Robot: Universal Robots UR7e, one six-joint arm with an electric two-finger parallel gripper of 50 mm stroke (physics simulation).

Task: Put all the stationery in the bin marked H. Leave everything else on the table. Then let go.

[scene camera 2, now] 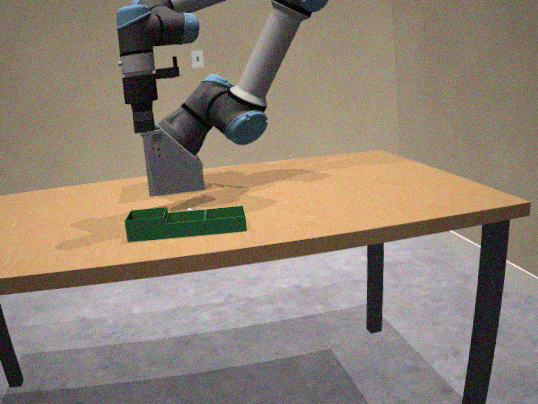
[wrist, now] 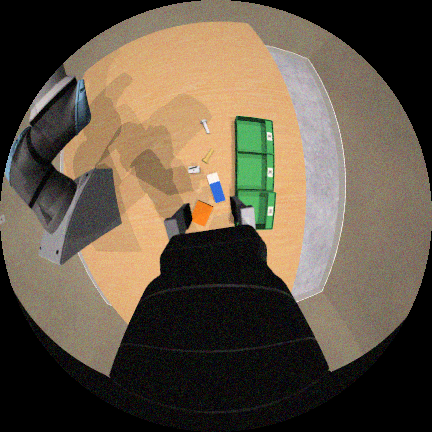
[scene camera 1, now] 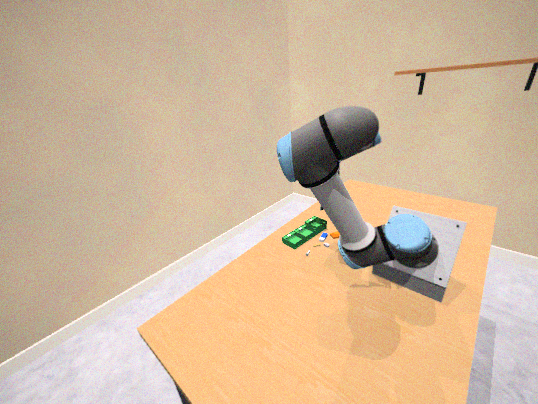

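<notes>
Green three-compartment bin [scene camera 2: 155,223], also [scene camera 1: 315,225] and [wrist: 253,137]. My gripper [scene camera 2: 159,157], also [wrist: 210,207].
</notes>
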